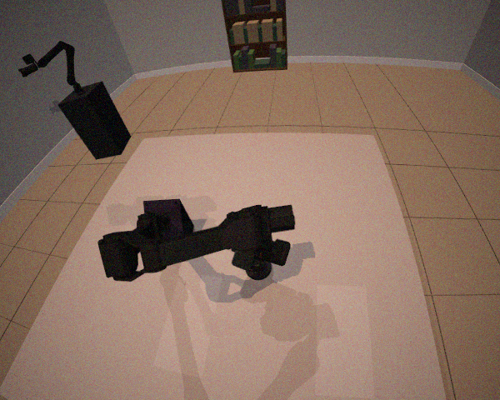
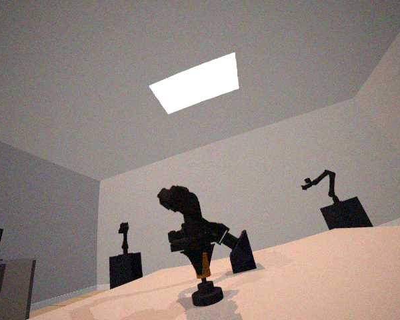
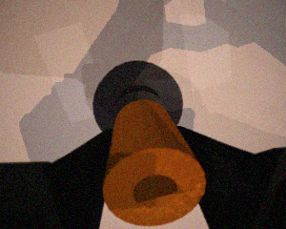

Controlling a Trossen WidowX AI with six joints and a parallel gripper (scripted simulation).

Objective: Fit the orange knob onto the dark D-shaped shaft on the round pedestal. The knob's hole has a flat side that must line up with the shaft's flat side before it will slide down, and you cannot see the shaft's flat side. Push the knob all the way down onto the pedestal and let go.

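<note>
The orange knob is 2 cm above my gripper tip. The rest, counted from my gripper tip: round pedestal (4 cm below).
</note>
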